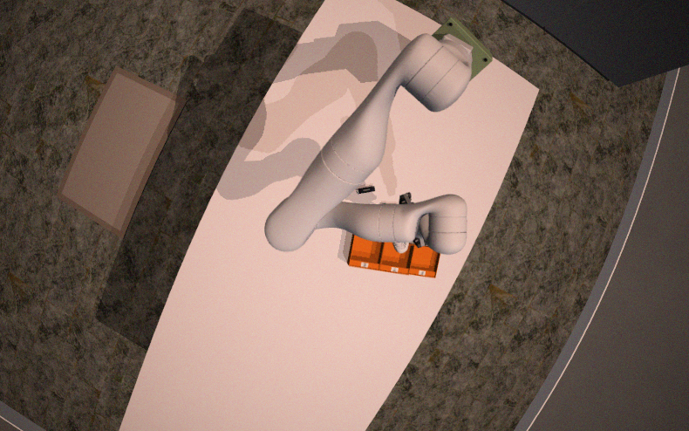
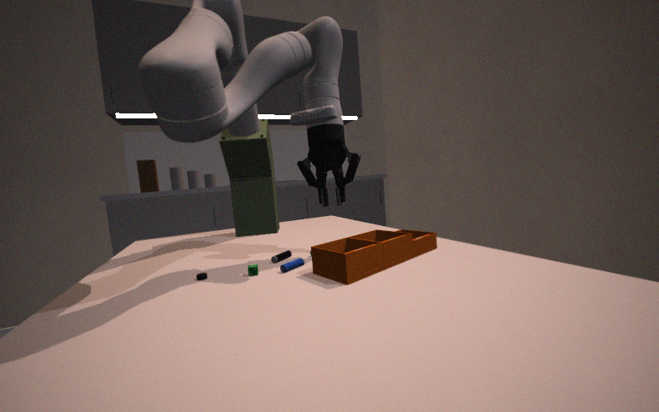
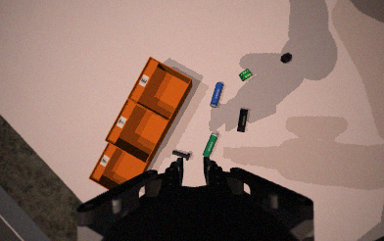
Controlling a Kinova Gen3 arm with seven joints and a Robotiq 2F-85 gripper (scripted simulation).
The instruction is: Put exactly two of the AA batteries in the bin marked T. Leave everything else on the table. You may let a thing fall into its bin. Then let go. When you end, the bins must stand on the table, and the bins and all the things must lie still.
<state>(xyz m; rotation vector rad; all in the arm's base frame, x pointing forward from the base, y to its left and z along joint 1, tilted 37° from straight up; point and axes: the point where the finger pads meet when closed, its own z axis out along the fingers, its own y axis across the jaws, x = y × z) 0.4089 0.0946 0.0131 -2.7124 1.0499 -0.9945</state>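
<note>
My gripper is now 20 mm past the green AA battery, 30 mm to the left of it and 110 mm above it. The rest, counted from my hand: black AA battery (30 mm behind, 110 mm to the right, 110 mm below); then orange three-compartment bin (100 mm ahead, 40 mm to the left, 100 mm below); then dark bolt (10 mm ahead, 20 mm to the left, 110 mm below).
</note>
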